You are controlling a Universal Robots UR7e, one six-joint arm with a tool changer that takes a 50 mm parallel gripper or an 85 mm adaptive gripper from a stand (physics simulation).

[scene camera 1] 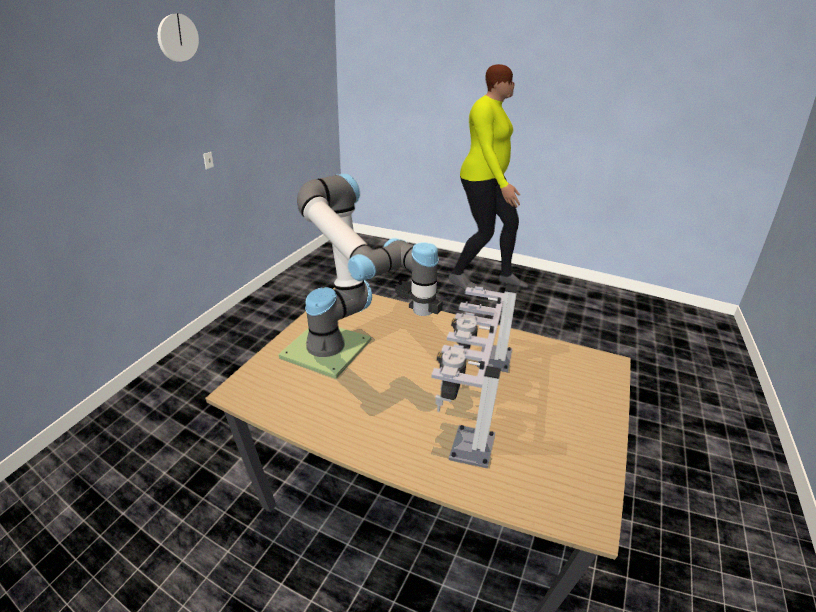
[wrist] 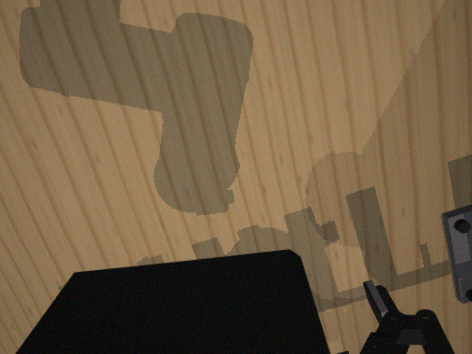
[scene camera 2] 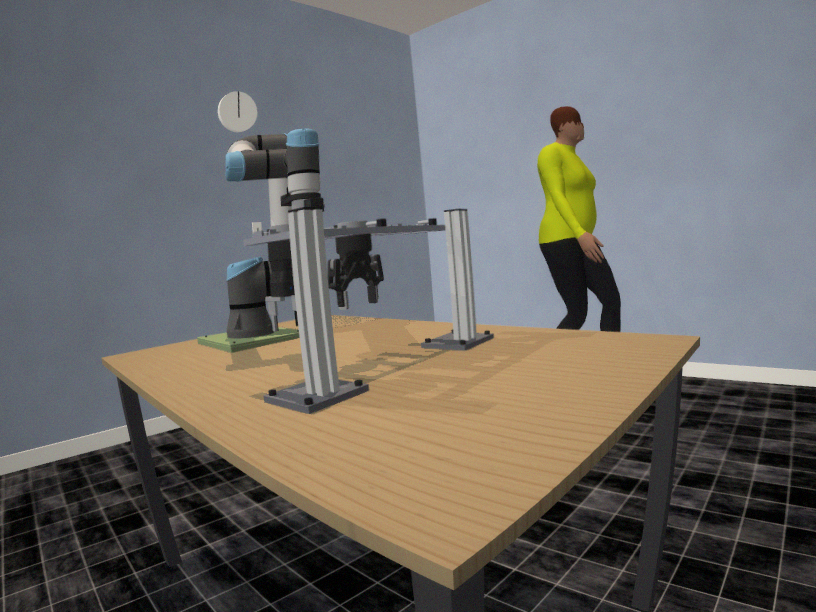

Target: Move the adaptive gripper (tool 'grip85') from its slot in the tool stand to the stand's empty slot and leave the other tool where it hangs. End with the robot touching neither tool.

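Seen in the pictures: arm's base, origin of the base link: [scene camera 1: 325,345] [scene camera 2: 250,334].
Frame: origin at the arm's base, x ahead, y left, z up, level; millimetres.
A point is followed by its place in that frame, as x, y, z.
The arm's tool flange [scene camera 1: 422,308] @[439, -21, 330] [scene camera 2: 303,200] @[453, -9, 346] is bare, carries no gripper, and is apart from both tools, on the robot's side of the stand. The adaptive gripper [scene camera 1: 466,324] [scene camera 2: 355,263] [wrist: 412,335] hangs in the middle slot, its black jointed fingers pointing down and apart. The parallel gripper [scene camera 1: 450,387] [scene camera 2: 280,263] hangs in the slot nearest scene camera 1, partly hidden by a post in the scene camera 2 view. The stand's far slot [scene camera 1: 483,291] @[522, 283, 265] is empty. A large black shape hides the lower left of the wrist view.
The tool stand has two upright posts [scene camera 1: 486,408] @[727, -163, 173] [scene camera 2: 461,276] @[636, 280, 143] on bolted base plates; one plate [wrist: 454,240] @[585, 220, -6] shows at the wrist view's right edge. The robot's green base plate [scene camera 1: 349,359] @[133, -19, 0] [scene camera 2: 217,341] @[33, -123, 2] is on the wooden table [scene camera 1: 527,480] @[902, -198, -18] [scene camera 2: 461,474] @[1094, -203, -18]. A person [scene camera 1: 487,144] [scene camera 2: 566,191] is behind the table.
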